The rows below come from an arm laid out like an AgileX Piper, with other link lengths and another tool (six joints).
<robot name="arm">
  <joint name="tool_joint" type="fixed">
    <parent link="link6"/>
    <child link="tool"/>
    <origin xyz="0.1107 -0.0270 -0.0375" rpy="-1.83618 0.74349 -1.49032"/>
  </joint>
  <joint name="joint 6" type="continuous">
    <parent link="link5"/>
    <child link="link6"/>
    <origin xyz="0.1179 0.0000 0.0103"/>
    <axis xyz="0.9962 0 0.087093"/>
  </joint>
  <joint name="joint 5" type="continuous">
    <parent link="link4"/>
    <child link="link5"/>
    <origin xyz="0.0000 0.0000 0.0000"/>
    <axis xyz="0 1 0"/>
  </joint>
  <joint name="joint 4" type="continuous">
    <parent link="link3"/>
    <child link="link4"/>
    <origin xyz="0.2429 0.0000 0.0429"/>
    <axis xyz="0.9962 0 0.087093"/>
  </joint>
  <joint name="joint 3" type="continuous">
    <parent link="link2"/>
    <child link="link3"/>
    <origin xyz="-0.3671 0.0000 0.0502"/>
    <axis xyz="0 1 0"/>
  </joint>
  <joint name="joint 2" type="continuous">
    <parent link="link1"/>
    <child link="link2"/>
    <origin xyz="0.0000 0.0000 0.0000"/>
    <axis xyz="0 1 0"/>
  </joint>
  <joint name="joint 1" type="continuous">
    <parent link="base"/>
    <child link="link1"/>
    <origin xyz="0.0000 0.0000 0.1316"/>
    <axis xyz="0 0 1"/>
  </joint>
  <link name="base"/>
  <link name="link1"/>
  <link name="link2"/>
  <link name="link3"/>
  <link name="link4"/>
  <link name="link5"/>
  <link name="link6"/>
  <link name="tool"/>
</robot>
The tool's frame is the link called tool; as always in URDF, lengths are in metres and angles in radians. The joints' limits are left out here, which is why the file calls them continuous.
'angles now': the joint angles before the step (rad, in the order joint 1, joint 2, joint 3, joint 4, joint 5, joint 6). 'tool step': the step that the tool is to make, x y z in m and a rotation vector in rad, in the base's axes. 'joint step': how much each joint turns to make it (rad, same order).
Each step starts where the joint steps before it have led.
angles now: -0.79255 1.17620 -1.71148 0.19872 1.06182 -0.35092
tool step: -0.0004 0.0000 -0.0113 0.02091 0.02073 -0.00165
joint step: 0.00041 -0.00258 0.03149 -0.00220 0.00020 0.00196
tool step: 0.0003 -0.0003 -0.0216 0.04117 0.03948 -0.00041
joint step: -0.00035 -0.00004 0.05684 0.00036 0.00014 0.00059
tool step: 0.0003 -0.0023 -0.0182 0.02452 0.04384 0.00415
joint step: -0.00015 0.00592 0.04451 -0.00407 -0.00009 -0.01240
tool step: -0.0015 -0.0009 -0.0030 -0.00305 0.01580 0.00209
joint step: 0.00026 0.00006 0.00712 -0.00692 0.00319 -0.00843
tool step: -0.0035 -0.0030 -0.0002 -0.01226 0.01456 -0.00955
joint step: 0.00006 -0.00015 0.00020 -0.02128 0.00146 0.00004
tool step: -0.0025 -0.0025 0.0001 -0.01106 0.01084 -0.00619
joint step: -0.00046 -0.00003 0.00037 -0.01522 -0.00028 -0.00242
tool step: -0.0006 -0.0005 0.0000 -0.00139 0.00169 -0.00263
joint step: 0.00010 0.00000 -0.00005 -0.00399 0.00004 0.00165
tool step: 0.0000 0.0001 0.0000 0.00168 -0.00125 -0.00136
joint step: -0.00020 0.00010 -0.00042 0.00016 0.00035 0.00235
